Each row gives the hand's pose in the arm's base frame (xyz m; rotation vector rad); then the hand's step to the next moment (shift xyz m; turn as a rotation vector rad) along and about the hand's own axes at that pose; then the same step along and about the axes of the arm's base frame.
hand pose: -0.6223 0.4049 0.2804 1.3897 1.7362 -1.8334
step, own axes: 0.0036 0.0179 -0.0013 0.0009 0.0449 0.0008
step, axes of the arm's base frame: 0.0119 -0.0019 -0.0138 0.0322 -0.0117 -0.0291
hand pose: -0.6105 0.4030 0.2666 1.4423 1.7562 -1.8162
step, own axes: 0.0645 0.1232 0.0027 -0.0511 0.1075 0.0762
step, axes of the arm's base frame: 0.0577 -0.0048 -0.1265 0.0679 -0.1155 -0.0449
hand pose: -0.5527 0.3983 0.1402 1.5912 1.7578 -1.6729
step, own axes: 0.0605 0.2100 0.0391 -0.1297 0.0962 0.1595
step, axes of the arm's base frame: 0.1246 -0.0528 -0.1760 0.0488 -0.2216 -0.0046
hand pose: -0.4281 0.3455 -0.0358 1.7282 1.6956 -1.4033
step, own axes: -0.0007 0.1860 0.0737 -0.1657 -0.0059 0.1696
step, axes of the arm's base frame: 0.1374 -0.1017 -0.1039 -0.0394 -0.2264 0.0588
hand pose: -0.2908 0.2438 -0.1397 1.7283 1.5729 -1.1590
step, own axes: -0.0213 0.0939 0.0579 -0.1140 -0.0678 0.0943
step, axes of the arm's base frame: 0.0780 -0.0767 -0.0256 -0.0835 -0.1253 0.0618
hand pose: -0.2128 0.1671 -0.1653 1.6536 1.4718 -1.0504
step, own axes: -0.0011 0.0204 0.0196 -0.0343 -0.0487 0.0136
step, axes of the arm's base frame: 0.0176 -0.0205 -0.0083 -0.0512 -0.0209 0.0259
